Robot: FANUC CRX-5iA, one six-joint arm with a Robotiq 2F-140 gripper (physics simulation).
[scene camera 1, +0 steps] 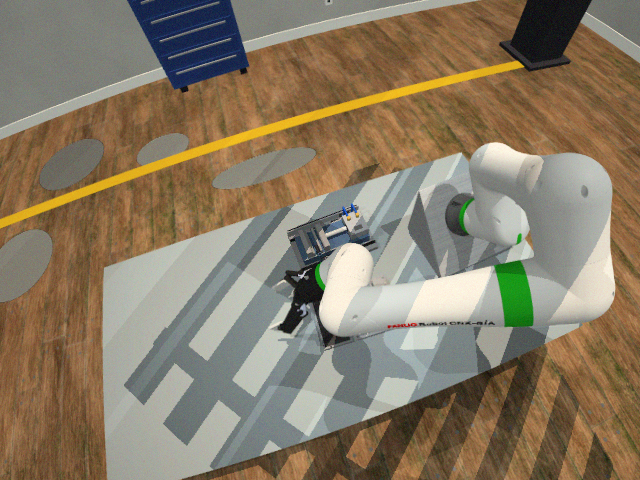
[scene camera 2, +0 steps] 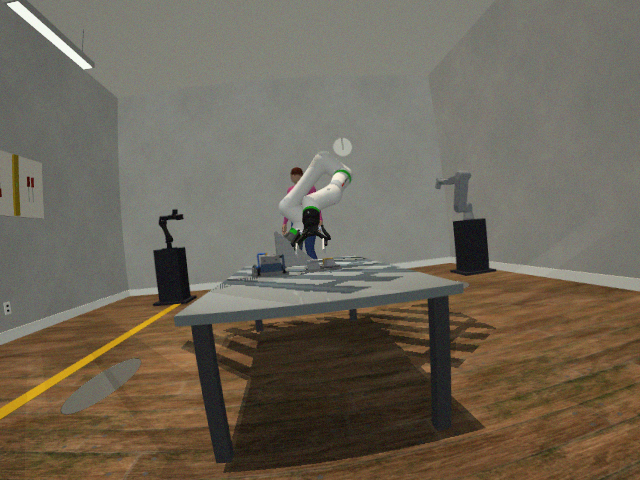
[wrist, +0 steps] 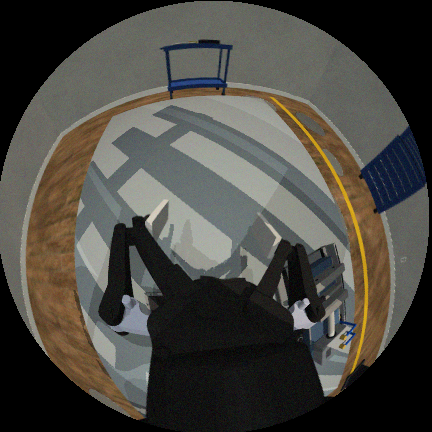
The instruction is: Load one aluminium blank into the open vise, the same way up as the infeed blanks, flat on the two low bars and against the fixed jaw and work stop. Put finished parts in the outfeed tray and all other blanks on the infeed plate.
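Pixels of known places: gripper, fingertip midpoint: [scene camera 1: 274,308] [scene camera 2: 310,253] [wrist: 211,215]; arm's base at its link origin: [scene camera 1: 463,214].
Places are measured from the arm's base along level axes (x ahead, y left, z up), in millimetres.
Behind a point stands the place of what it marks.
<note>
My gripper [scene camera 1: 279,306] {x 708, y 105, z -45 mm} [scene camera 2: 310,245] {x 708, y 105, z -45 mm} [wrist: 211,215] {x 708, y 105, z -45 mm} is open and empty, its fingers spread wide above the table, beside the vise. The blue and grey vise [scene camera 1: 336,233] {x 433, y -106, z -65 mm} [scene camera 2: 271,265] {x 580, y -98, z -94 mm} [wrist: 334,274] {x 553, y -113, z -50 mm} stands on the table, at the lower right in the wrist view. I cannot tell whether a blank sits between its jaws. A dark tray [scene camera 1: 338,341] {x 540, y 248, z -139 mm} shows partly under my forearm in the first scene view; the rest of it is hidden. In the second scene view a pale block [scene camera 2: 313,265] {x 558, y 119, z -117 mm} and a yellow block [scene camera 2: 328,262] {x 458, y 207, z -118 mm} stand right of the vise, too small to identify.
My white arm [scene camera 1: 434,304] {x 366, y 325, z 362 mm} [scene camera 2: 328,196] {x 564, y 232, z 235 mm} reaches across the tray area. A grey mounting block [scene camera 1: 429,227] {x 137, y 11, z 2 mm} stands at its base. Blue clamps or hoses [scene camera 1: 353,208] {x 346, y -170, z -36 mm} rise from the vise's end. A blue cabinet [scene camera 1: 193,43] [wrist: 397,170] and a person [scene camera 2: 311,245] stand beyond the table.
</note>
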